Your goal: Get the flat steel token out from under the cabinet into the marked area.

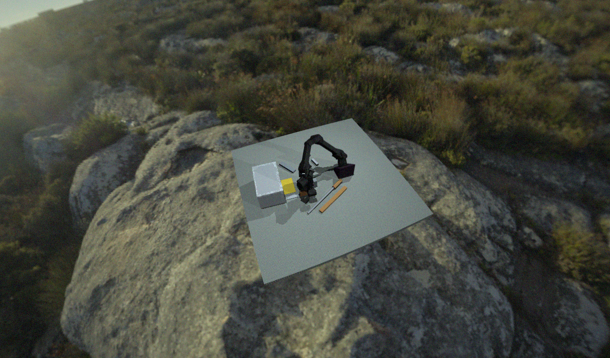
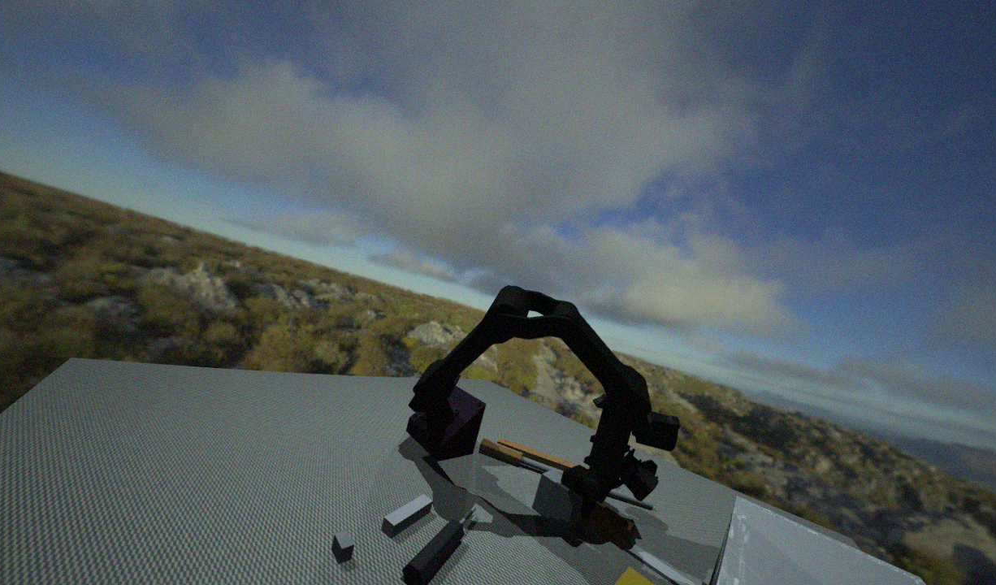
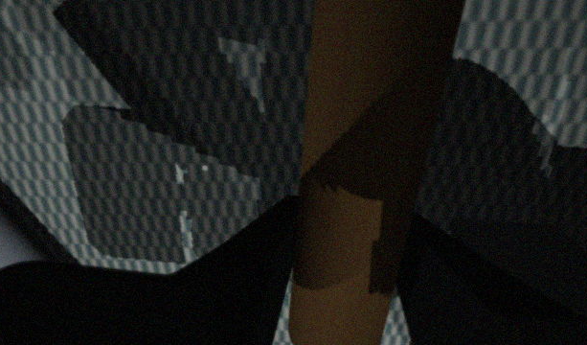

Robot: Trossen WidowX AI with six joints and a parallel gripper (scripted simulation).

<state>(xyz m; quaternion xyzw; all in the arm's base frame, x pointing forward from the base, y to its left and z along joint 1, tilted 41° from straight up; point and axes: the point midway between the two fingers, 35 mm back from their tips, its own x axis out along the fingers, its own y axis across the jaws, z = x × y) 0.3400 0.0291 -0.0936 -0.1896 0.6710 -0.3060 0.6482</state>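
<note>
Now: the grey block 50 mm behind my gripper tip, 50 mm to the right of it and 30 mm above it. Also, from my gripper tip: grey bar (180 mm behind, 270 mm to the right); then small grey cube (170 mm behind, 370 mm to the right); then wooden stick (140 mm behind, 140 mm to the left).
</note>
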